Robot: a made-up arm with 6 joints.
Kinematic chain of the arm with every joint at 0, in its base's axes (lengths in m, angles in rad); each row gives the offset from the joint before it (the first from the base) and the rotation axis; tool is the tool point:
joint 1: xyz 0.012 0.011 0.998 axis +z
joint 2: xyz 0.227 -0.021 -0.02 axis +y
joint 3: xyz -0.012 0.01 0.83 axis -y
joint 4: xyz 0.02 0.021 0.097 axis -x
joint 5: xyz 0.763 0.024 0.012 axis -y
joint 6: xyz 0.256 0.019 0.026 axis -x
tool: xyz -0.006 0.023 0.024
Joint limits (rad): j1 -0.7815..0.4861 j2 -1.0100..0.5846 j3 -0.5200..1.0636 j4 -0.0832..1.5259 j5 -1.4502..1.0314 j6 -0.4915..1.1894
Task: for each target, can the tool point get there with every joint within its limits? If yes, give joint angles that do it. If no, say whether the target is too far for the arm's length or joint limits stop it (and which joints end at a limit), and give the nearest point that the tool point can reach.
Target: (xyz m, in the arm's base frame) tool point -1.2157 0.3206 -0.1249
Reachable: no: joint limits stop it (at a limit: joint 2, joint 3, joint 4, joint 5, joint 6) | nearest point -1.1620 0.3070 1.9924 | short by 2.118 m
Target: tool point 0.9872 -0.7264 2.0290
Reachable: yes | joints -0.6864 -0.0058 0.1744 0.6002 -0.3605 -0.0253
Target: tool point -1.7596 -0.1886 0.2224
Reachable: no: joint limits stop it (at a limit: joint 2, joint 3, joint 4, joint 5, joint 6) | nearest point -1.1911 -0.1245 1.9924 | short by 1.860 m
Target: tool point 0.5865 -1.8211 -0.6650
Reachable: no: too far | nearest point 0.7710 -0.8753 0.7915 | short by 1.746 m
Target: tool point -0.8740 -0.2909 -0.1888
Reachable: no: joint limits stop it (at a limit: joint 1, joint 2, joint 3, joint 5) | nearest point 0.6182 -0.7160 0.8648 | short by 1.875 m
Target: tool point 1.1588 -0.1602 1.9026
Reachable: yes | joints -0.2269 -0.1101 -0.1009 0.4593 0.0042 1.0524
